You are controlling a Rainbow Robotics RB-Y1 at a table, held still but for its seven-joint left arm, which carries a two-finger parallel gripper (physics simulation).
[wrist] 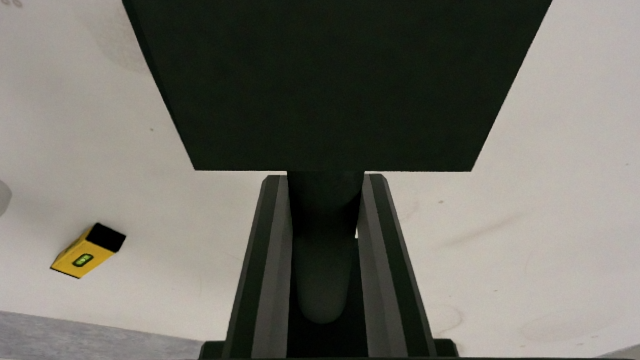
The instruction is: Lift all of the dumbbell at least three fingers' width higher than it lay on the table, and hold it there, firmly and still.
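The dark dumbbell (pixel 330 85) shows in the wrist view, with one large head filling the top middle and its handle running down between the fingers. The far part of its other head shows as a near-black shape low between the fingers. My gripper (pixel 325 177) is shut on the handle, with a finger against each side and the tips close to the near edge of the large head. The dumbbell appears to hang above the pale table (pixel 550 125); its exact height cannot be told from this view. Parts of the handle and lower head are hidden by the fingers.
A yellow box-like level (pixel 95 254) with a black end and a green window lies on the table at the lower left. The table's edge runs across the lower left, with a grey surface beyond it. Part of a grey round shape shows at the left border.
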